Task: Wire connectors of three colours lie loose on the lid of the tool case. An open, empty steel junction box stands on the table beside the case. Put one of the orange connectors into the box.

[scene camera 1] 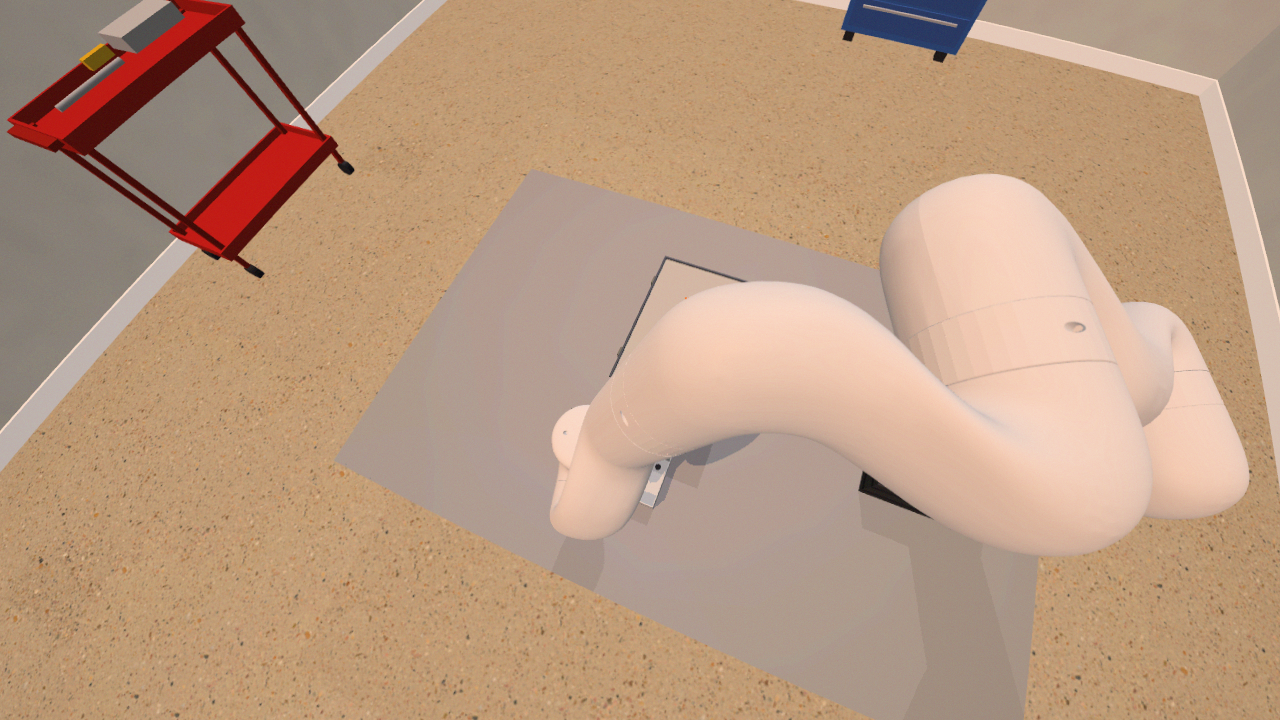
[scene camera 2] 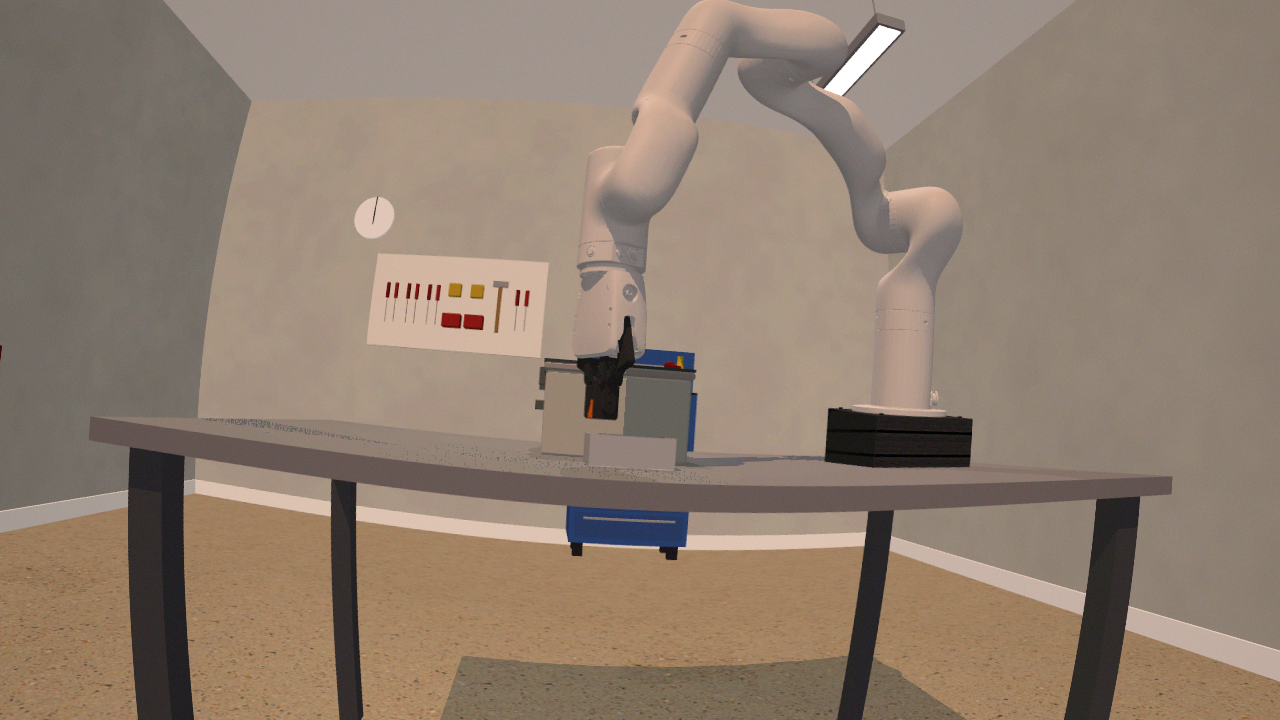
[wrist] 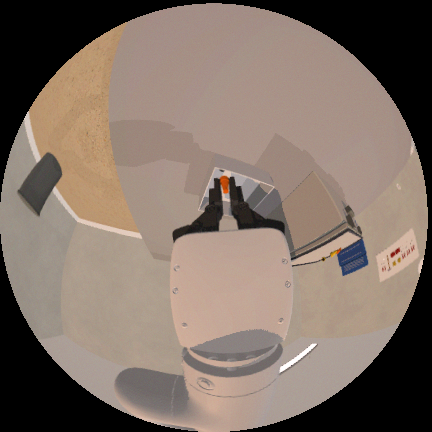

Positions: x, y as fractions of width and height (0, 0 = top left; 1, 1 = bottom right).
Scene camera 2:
my gripper: 0.47, 0.58
steel junction box: 0.47, 0.63
tool case: 0.51, 0.56
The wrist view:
my gripper: 0.52, 0.43
steel junction box: 0.59, 0.42
